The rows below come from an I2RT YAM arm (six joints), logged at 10 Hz.
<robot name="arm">
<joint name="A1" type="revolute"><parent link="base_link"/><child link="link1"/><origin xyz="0.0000 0.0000 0.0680" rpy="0.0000 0.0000 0.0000"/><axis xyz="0 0 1"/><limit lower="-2.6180" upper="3.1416"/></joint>
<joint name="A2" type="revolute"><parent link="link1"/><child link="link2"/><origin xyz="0.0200 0.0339 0.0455" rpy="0.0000 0.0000 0.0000"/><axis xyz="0 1 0"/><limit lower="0.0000" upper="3.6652"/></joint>
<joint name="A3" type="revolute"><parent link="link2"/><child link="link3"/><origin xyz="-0.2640 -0.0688 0.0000" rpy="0.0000 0.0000 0.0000"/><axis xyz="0 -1 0"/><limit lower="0.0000" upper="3.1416"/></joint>
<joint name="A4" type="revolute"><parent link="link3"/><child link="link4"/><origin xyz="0.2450 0.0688 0.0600" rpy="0.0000 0.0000 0.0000"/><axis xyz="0 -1 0"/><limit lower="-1.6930" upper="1.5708"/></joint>
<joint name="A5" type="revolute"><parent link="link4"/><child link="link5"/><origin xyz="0.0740 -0.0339 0.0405" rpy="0.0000 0.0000 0.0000"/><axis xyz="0 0 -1"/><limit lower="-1.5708" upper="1.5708"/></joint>
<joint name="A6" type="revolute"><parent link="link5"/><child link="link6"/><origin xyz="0.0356 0.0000 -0.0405" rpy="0.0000 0.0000 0.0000"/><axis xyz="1 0 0"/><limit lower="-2.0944" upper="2.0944"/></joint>
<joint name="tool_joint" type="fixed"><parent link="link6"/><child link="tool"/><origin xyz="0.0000 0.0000 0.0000" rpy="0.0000 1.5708 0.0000"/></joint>
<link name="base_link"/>
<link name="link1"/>
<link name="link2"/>
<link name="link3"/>
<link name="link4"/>
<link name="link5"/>
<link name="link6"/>
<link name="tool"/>
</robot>
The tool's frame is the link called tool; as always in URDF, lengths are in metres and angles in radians.
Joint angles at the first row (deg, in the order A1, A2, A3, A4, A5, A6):
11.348 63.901 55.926 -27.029 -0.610 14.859
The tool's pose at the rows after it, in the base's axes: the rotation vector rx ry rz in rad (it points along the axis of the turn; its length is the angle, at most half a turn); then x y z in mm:
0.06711, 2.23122, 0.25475, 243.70, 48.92, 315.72
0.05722, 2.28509, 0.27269, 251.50, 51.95, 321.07
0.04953, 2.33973, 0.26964, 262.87, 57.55, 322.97
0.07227, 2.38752, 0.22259, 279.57, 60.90, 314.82
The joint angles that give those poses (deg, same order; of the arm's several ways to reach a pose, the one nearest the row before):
11.322 65.523 58.186 -29.872 -0.198 14.866
11.462 68.423 62.113 -33.825 -1.504 15.031
12.149 72.172 65.969 -37.006 -1.514 15.229
12.347 76.669 68.263 -37.794 0.469 15.626

